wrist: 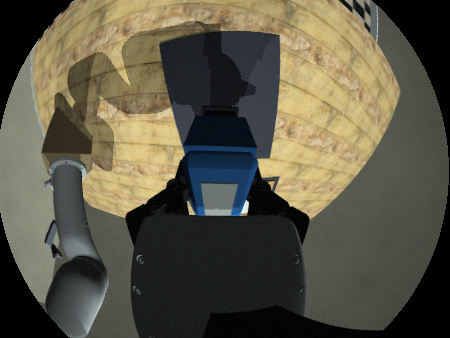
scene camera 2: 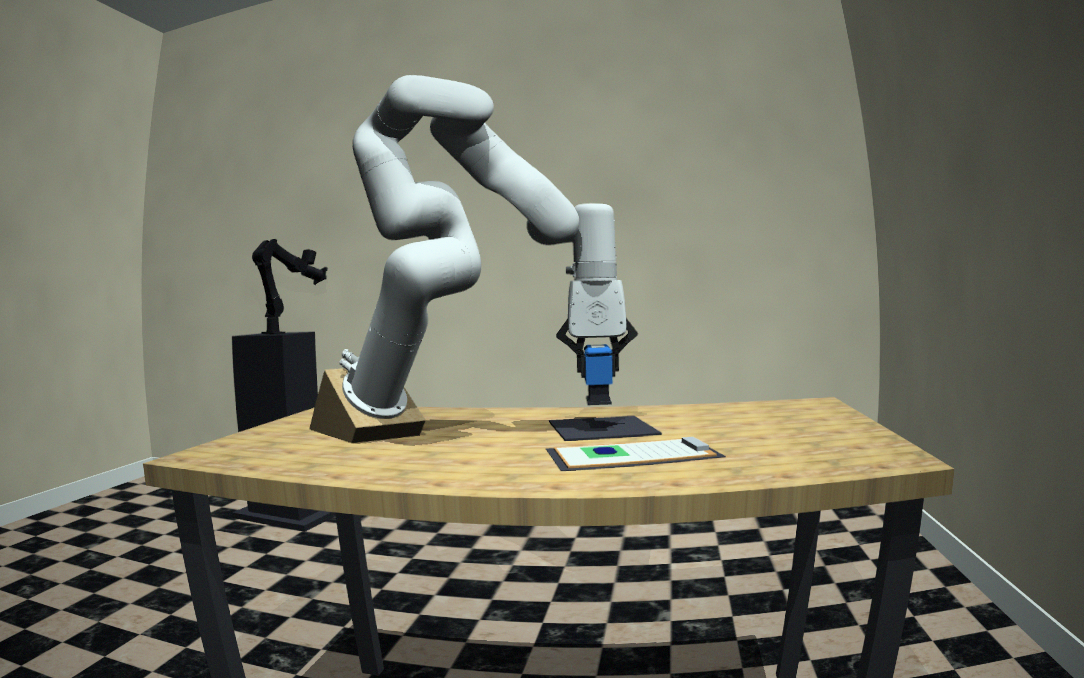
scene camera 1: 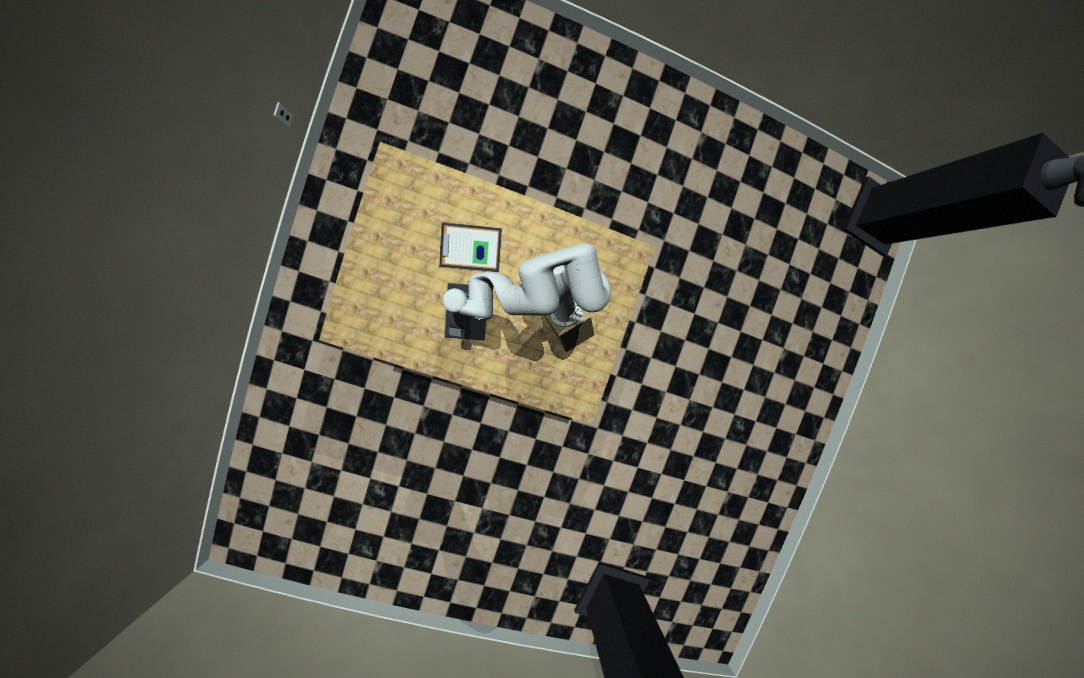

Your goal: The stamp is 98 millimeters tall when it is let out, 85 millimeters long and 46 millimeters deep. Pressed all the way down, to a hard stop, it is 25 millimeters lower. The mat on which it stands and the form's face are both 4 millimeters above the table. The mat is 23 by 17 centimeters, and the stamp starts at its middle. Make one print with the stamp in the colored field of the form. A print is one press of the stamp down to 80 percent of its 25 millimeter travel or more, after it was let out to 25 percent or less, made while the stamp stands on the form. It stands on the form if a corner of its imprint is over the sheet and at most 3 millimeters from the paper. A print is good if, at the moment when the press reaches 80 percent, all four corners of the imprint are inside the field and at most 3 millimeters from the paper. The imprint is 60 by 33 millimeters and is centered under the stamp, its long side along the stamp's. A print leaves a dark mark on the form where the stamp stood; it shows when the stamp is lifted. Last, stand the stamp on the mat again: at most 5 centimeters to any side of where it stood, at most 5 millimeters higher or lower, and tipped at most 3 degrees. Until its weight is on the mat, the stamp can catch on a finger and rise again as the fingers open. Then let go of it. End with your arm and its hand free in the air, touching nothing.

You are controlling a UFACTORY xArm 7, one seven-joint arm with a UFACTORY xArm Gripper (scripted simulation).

A blue stamp (scene camera 2: 598, 360) is 142 cm from the lens. A dark mat (scene camera 2: 622, 426): 150 cm from the lens. A form (scene camera 2: 573, 458) is 121 cm from the lens. The marked spots on the form and the blue stamp are 27 cm apart.
